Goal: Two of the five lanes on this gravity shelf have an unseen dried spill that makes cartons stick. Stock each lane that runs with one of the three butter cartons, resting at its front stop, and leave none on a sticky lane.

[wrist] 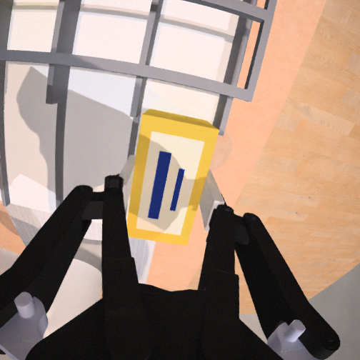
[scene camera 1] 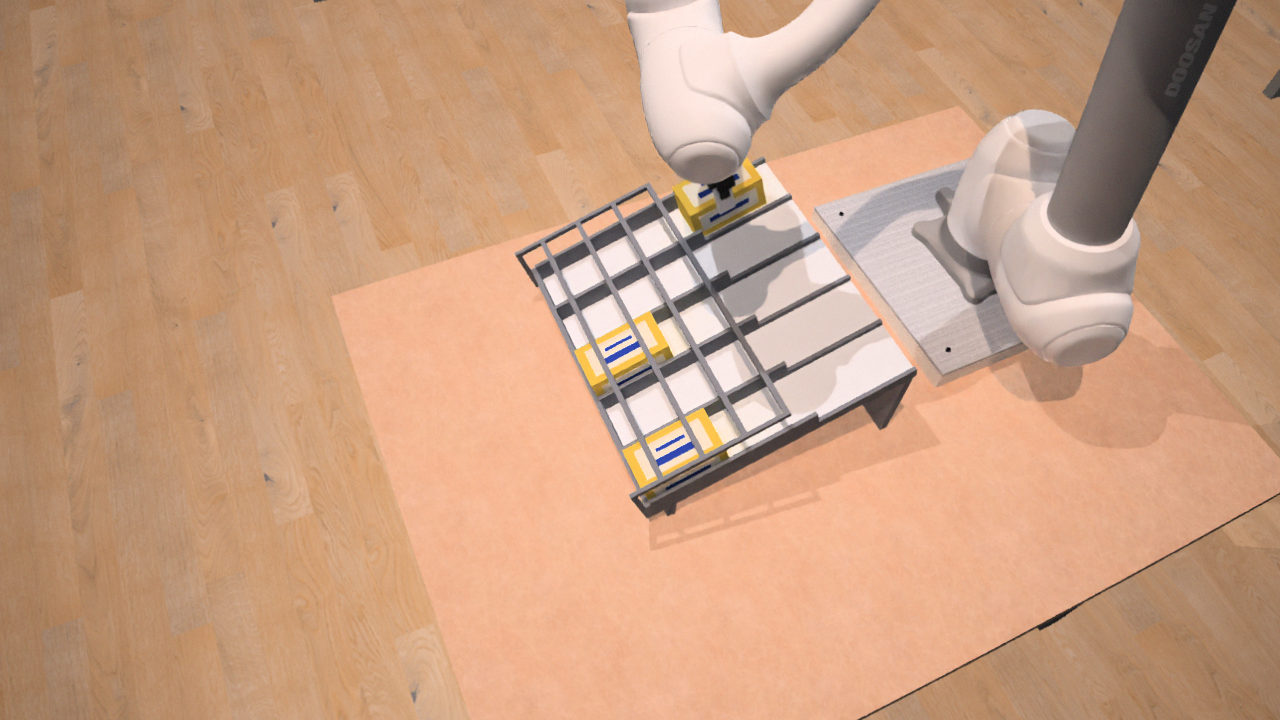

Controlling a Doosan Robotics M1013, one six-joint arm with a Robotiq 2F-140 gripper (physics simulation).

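Observation:
The gravity shelf has five lanes with a grey grid over its front part. One butter carton lies at the front stop of the lane nearest the scene camera. A second carton lies at the front stop of the middle lane. My gripper is shut on the third carton, across its long sides. It holds this carton lengthwise over the rear part of the farthest lane, behind the grid. I cannot tell whether its underside touches the lane.
The grey grid has bars crossing above the lanes, and its rear bar is close ahead of the held carton. Thin dividers run beside the rear lanes. The robot's base plate is behind the shelf. An orange mat lies beneath.

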